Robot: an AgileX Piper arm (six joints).
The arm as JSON. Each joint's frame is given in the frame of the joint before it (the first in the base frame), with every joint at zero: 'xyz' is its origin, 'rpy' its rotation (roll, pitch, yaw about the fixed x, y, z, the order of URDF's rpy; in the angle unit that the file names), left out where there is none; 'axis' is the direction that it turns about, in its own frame. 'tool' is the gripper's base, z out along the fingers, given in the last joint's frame.
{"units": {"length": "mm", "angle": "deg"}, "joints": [
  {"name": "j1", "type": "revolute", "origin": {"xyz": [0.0, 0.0, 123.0], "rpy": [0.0, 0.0, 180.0]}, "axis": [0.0, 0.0, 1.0]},
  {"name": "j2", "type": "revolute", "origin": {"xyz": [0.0, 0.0, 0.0], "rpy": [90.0, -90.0, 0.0]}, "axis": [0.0, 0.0, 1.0]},
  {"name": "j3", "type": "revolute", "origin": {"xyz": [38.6, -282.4, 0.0]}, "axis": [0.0, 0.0, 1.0]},
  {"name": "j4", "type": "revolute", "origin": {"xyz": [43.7, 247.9, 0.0], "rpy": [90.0, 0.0, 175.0]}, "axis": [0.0, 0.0, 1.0]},
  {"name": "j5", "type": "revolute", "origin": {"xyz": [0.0, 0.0, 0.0], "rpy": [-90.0, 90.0, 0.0]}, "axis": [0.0, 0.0, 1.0]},
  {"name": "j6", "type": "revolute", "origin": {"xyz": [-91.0, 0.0, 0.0], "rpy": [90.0, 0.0, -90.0]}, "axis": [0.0, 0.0, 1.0]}
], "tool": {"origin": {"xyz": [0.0, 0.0, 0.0]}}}
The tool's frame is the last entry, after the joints.
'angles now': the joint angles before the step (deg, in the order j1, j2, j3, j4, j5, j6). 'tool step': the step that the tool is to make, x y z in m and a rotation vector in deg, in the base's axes. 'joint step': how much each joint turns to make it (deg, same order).
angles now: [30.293 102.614 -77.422 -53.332 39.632 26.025]
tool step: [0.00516 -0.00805 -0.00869 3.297 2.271 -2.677]
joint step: [-1.854 0.871 0.000 4.020 -0.812 0.002]
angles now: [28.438 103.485 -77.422 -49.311 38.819 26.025]
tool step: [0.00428 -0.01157 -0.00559 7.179 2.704 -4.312]
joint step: [-2.751 0.179 -0.001 7.891 -1.645 -0.276]
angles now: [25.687 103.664 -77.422 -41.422 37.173 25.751]
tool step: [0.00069 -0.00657 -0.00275 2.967 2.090 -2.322]
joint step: [-1.368 -0.001 0.002 4.617 0.241 -1.184]
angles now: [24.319 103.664 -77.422 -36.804 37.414 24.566]
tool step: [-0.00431 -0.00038 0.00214 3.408 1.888 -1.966]
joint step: [-0.249 -0.760 0.000 4.791 1.020 -0.699]
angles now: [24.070 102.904 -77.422 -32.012 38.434 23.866]
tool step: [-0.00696 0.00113 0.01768 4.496 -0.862 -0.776]
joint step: [0.001 -2.542 -0.499 4.593 0.123 -1.010]
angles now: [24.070 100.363 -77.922 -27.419 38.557 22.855]
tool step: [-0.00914 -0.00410 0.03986 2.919 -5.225 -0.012]
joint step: [-0.113 -4.494 -1.993 1.051 0.366 -0.708]
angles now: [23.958 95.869 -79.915 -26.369 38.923 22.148]
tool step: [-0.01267 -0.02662 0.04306 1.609 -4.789 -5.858]
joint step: [-2.431 -5.289 -2.106 -2.219 3.681 3.019]
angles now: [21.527 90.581 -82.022 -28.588 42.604 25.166]
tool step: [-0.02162 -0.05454 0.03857 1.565 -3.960 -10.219]
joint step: [-7.069 -6.735 -0.353 -1.123 4.017 1.950]
